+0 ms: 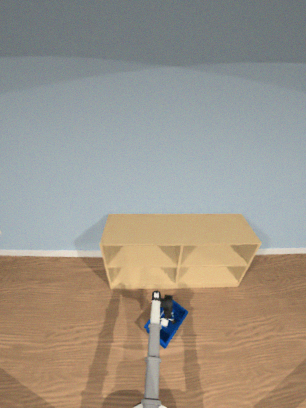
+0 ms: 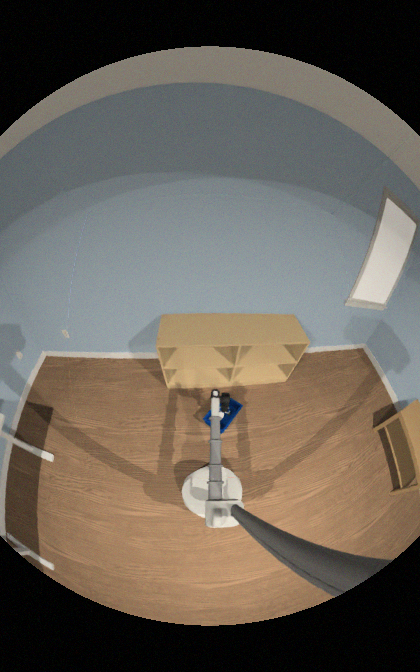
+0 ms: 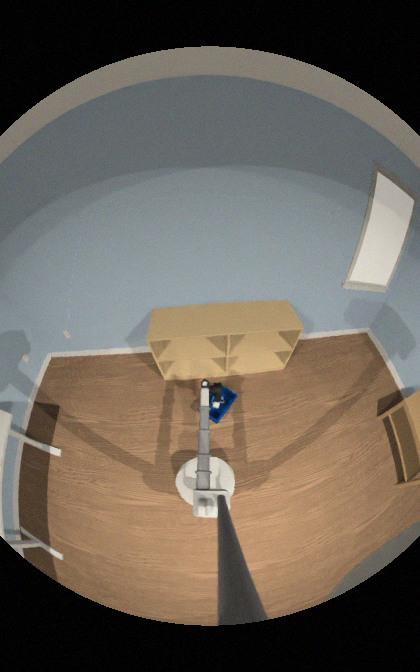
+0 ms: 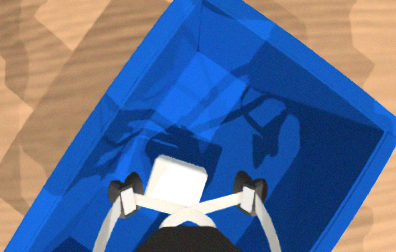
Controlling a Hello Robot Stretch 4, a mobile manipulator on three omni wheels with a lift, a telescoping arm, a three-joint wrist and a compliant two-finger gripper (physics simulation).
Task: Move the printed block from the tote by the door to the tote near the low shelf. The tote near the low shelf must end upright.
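Places are measured from the robot's base along level axes (x ahead, y left, z up), in metres.
Pixels of known places: gripper, between the fingertips: (image 1: 166, 322) (image 2: 221, 414) (image 4: 188, 186).
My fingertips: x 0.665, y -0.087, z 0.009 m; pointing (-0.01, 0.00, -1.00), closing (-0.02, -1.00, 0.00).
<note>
Behind a point stands the place of what it marks.
A blue tote (image 1: 177, 327) @[x 0.603, y -0.166, z 0.092 m] (image 2: 233, 418) @[x 0.596, y -0.166, z 0.091 m] (image 3: 227, 408) (image 4: 102, 117) @[x 0.732, y -0.031, z 0.092 m] stands upright on the floor in front of the low shelf, turned at an angle. The white printed block (image 1: 164, 322) @[x 0.660, y -0.074, z 0.015 m] (image 3: 216, 404) (image 4: 177, 180) @[x 0.673, y -0.077, z 0.015 m] is inside the tote walls, slightly turned, with a shadow beside it on the tote floor. My gripper (image 4: 188, 186) @[x 0.665, y -0.087, z 0.009 m] is open over the tote. Its dark fingertips stand wide, one on each side of the block, with a gap on both sides; the gap is larger on the right. The block's near end is hidden behind the finger linkage. The tote by the door does not show.
The low wooden shelf (image 1: 175, 229) @[x 1.130, y -0.129, z 0.582 m] (image 2: 230, 329) @[x 1.126, y -0.114, z 0.582 m] (image 3: 225, 320) stands against the blue wall, just beyond the tote. Another wooden unit (image 2: 412, 430) @[x 0.007, y -1.944, z 0.422 m] (image 3: 412, 420) is at the right edge. White legs (image 2: 30, 447) (image 3: 37, 443) stick out at the left.
</note>
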